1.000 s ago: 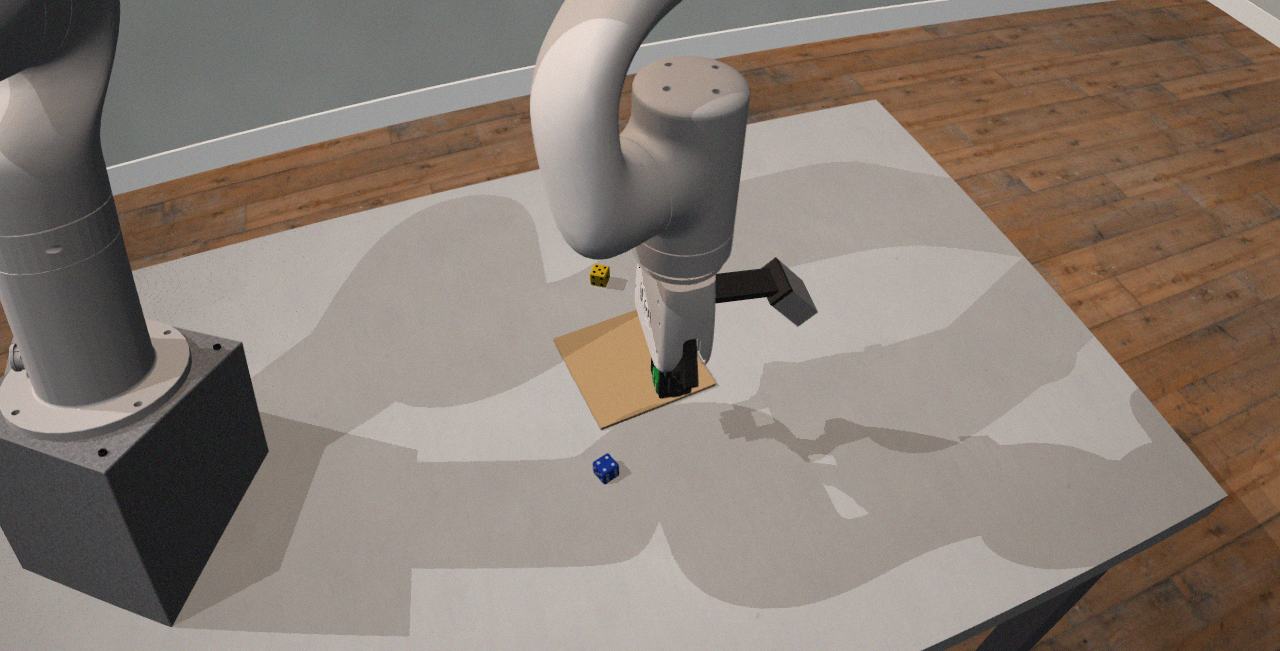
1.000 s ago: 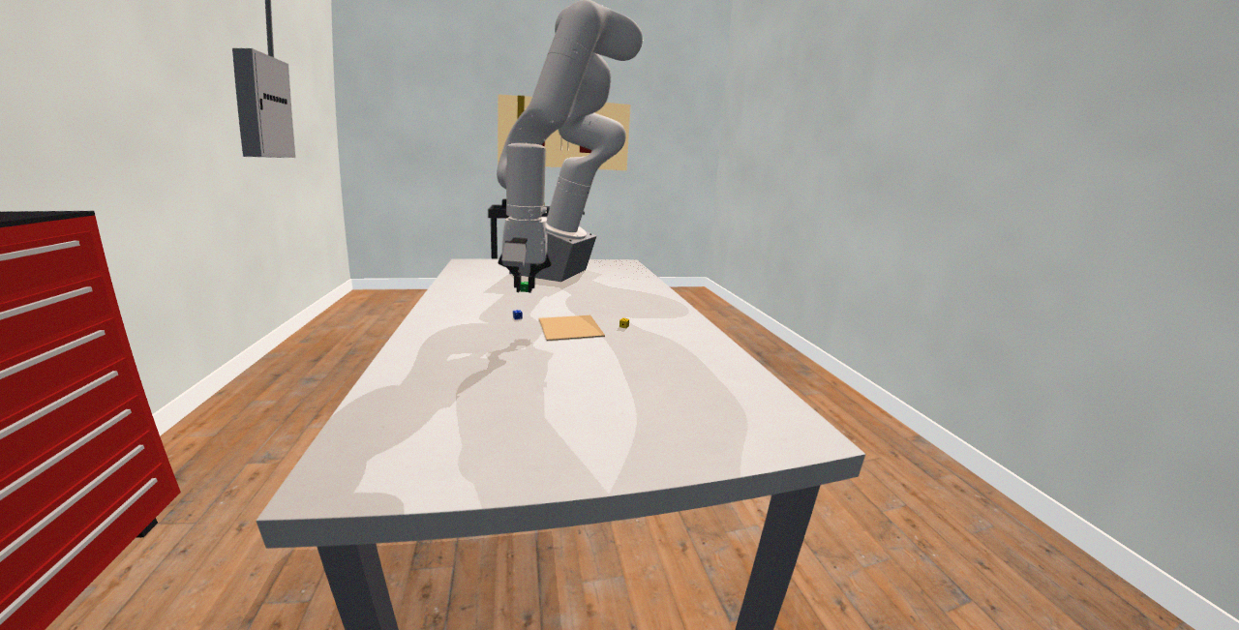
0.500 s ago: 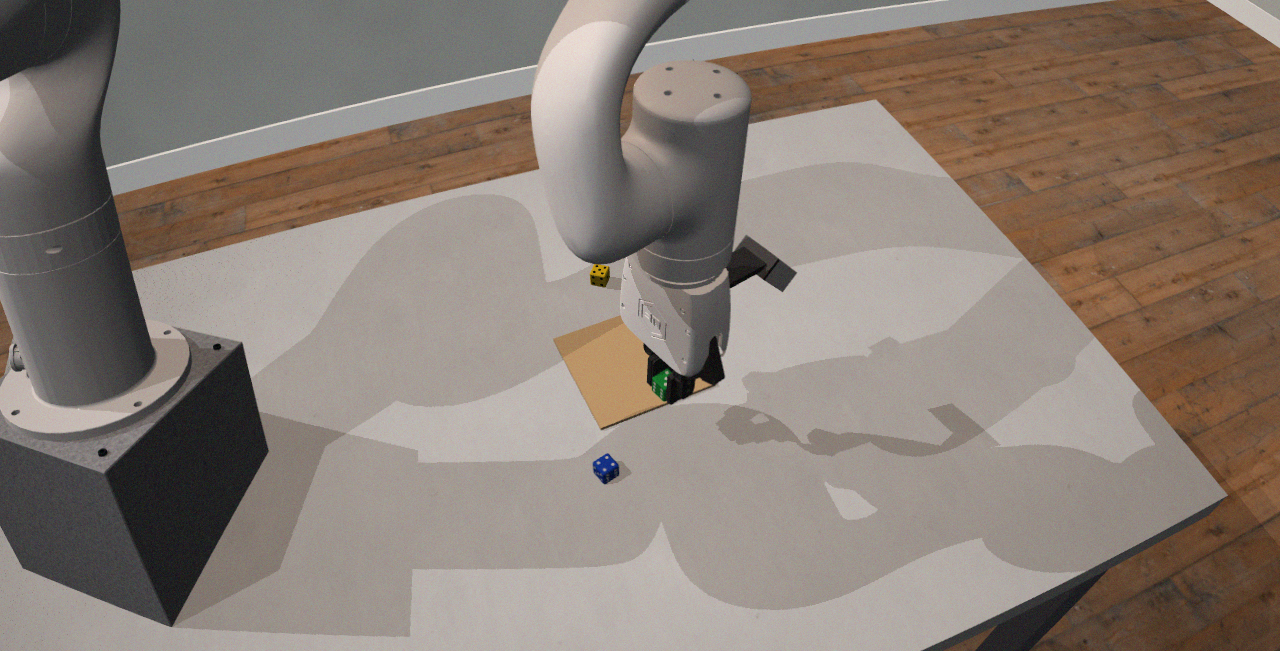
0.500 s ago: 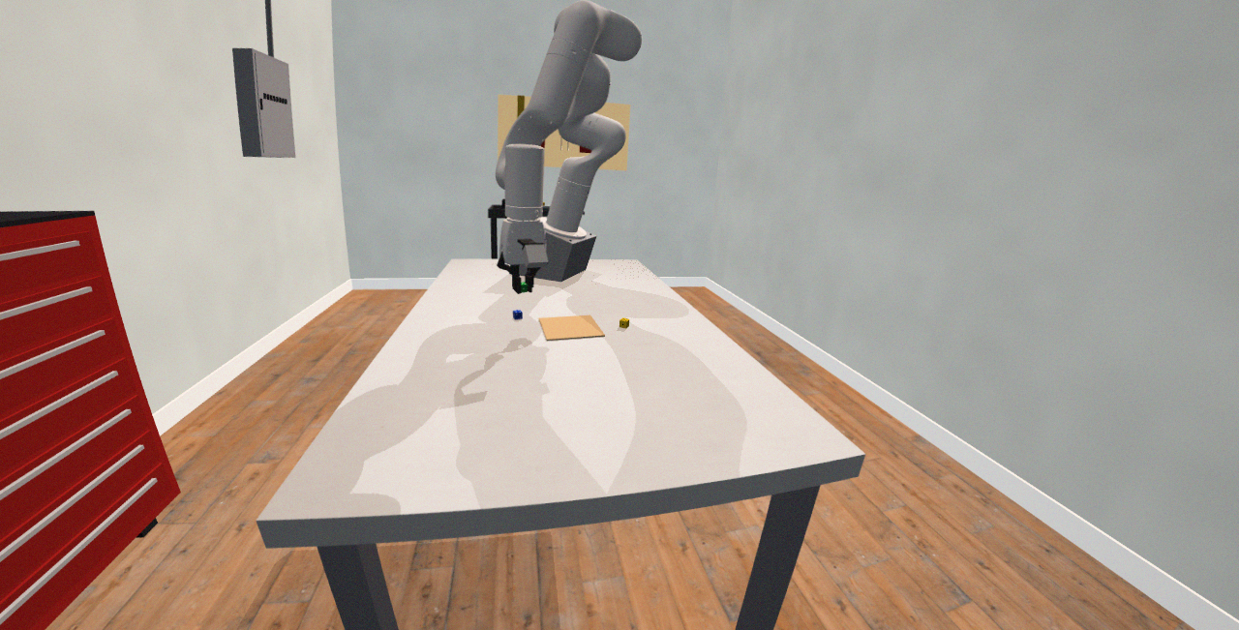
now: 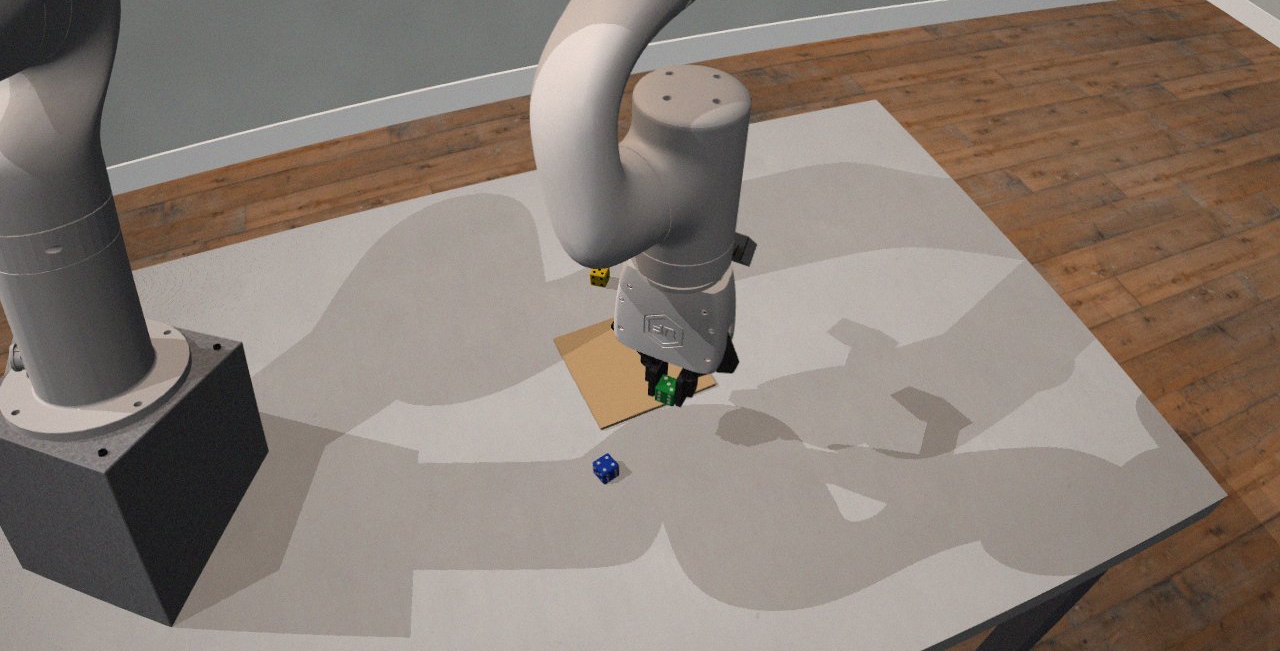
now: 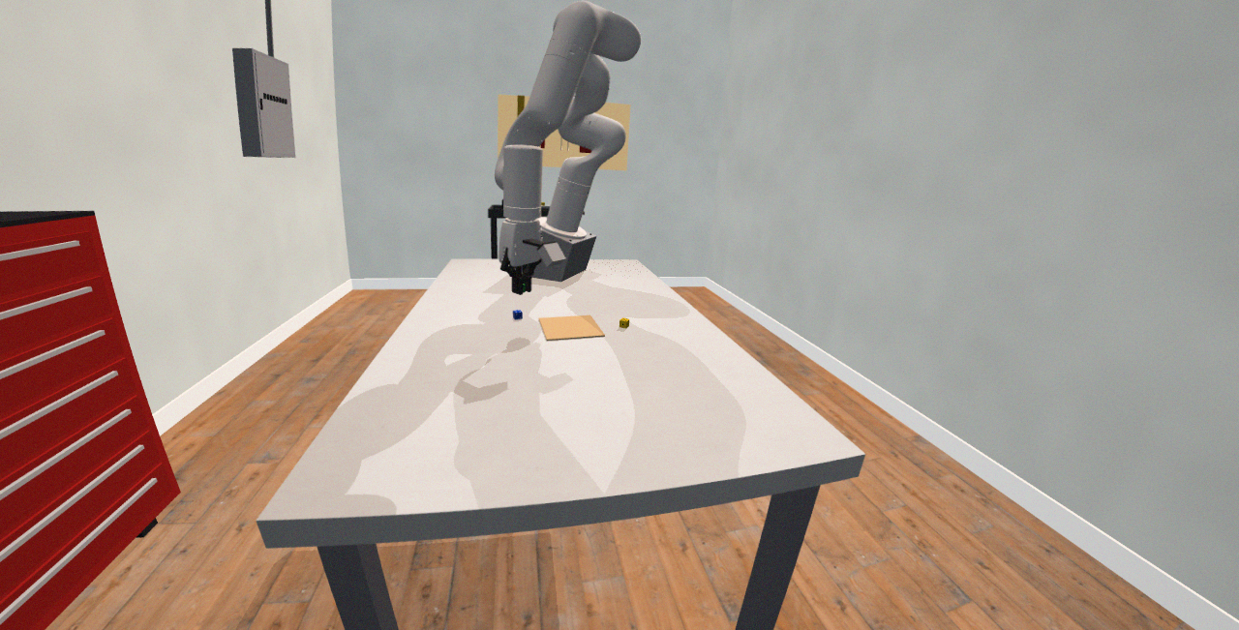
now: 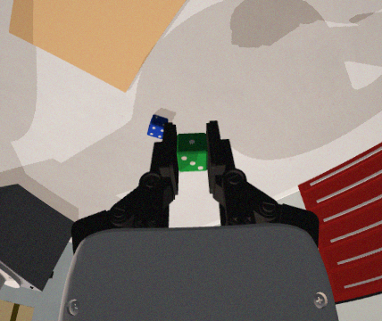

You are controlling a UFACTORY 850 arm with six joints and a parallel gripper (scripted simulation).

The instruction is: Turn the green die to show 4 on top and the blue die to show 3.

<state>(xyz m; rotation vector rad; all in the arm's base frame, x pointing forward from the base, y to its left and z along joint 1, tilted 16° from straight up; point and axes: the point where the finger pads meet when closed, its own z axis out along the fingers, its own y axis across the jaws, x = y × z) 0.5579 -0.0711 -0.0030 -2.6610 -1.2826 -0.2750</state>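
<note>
Now: hand 70 mm past the blue die, 20 mm to the left of it and 100 mm above it. Round my hand: tan mat 10 mm behind, 120 mm to the left, 110 mm below; yellow die 30 mm behind, 250 mm to the left, 100 mm below; green die 10 mm to the right, 10 mm below.
</note>
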